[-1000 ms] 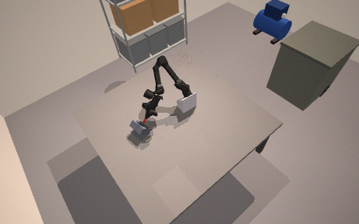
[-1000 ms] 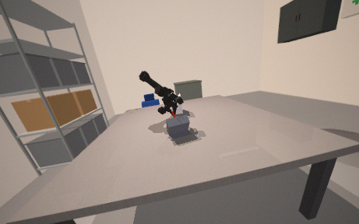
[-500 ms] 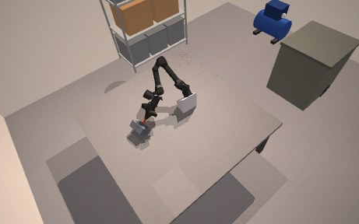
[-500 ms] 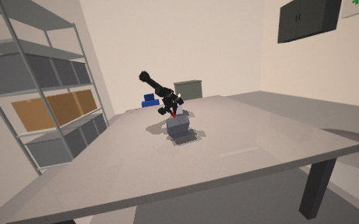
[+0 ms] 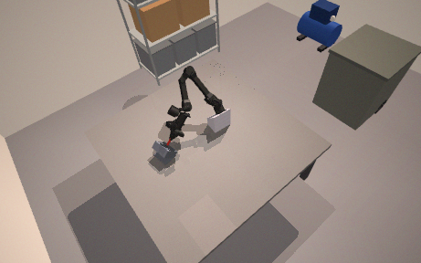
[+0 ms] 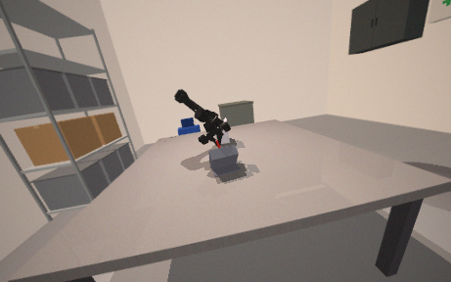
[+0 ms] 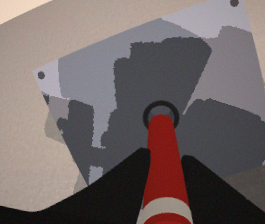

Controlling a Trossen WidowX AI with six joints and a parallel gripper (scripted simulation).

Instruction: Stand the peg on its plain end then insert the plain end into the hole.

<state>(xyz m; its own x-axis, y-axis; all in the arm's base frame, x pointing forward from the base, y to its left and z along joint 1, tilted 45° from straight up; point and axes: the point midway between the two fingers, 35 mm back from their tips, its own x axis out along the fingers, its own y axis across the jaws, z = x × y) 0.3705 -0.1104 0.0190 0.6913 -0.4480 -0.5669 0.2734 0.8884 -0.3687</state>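
Now: the grey sloped panel 60 mm ahead of my gripper tip, 50 mm below it and 10 mm to the left of it. Round my gripper tip: red peg: 10 mm behind, 10 mm above.
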